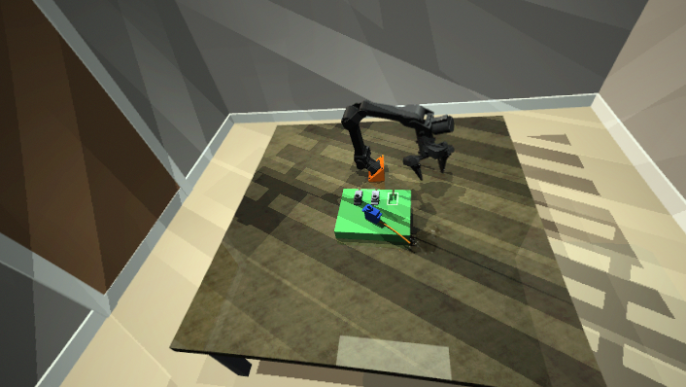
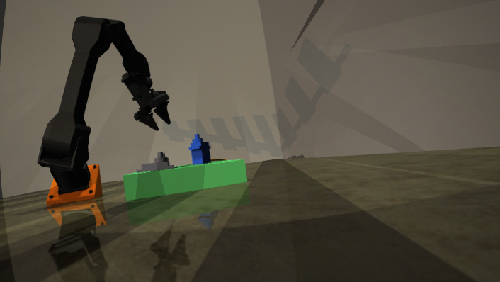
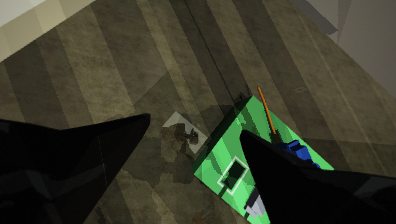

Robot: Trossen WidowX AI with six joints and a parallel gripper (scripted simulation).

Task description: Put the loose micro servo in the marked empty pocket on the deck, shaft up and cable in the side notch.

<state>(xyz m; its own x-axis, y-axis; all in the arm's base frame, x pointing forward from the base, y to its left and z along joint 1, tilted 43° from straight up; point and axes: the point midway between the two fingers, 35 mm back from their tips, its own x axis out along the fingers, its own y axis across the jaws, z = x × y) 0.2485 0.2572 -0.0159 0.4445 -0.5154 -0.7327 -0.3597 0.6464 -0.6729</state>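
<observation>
Now: gripper tip 24 cm to the left of the green deck, 17 cm above it and 5 cm short of it.
</observation>
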